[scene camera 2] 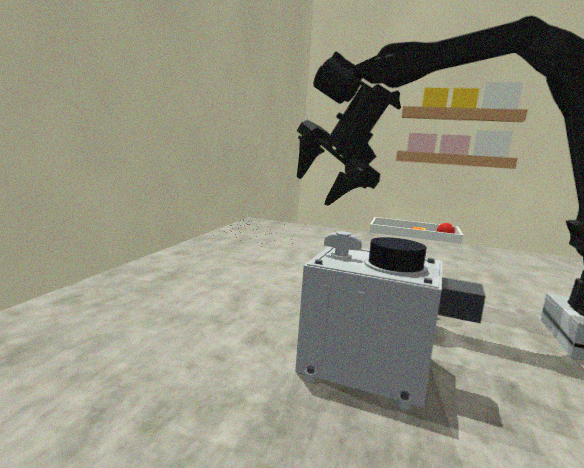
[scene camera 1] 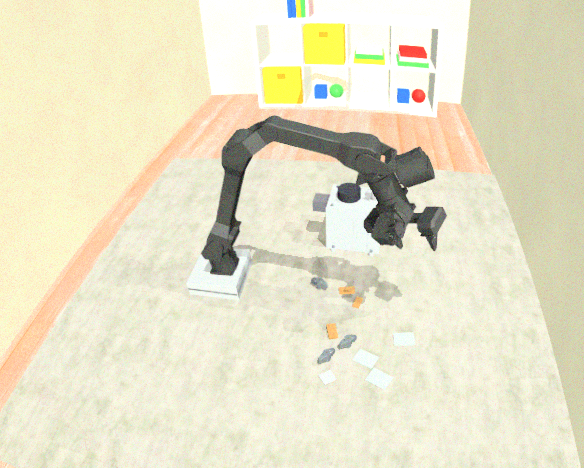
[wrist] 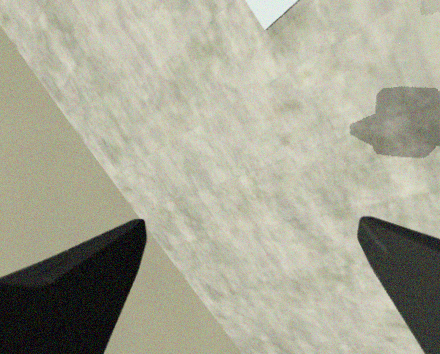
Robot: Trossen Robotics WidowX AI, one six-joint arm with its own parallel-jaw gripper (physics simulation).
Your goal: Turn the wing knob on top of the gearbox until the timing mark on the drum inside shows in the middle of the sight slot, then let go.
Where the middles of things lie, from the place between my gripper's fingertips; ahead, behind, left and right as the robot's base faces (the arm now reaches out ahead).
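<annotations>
I find the wing knob (scene camera 2: 342, 241) 5 cm below my hand, 12 cm behind it and 24 cm to the left of it. The gearbox (scene camera 2: 369, 322) is 10 cm below my hand, and it is also 18 cm behind it and 24 cm to the left of it.
</annotations>
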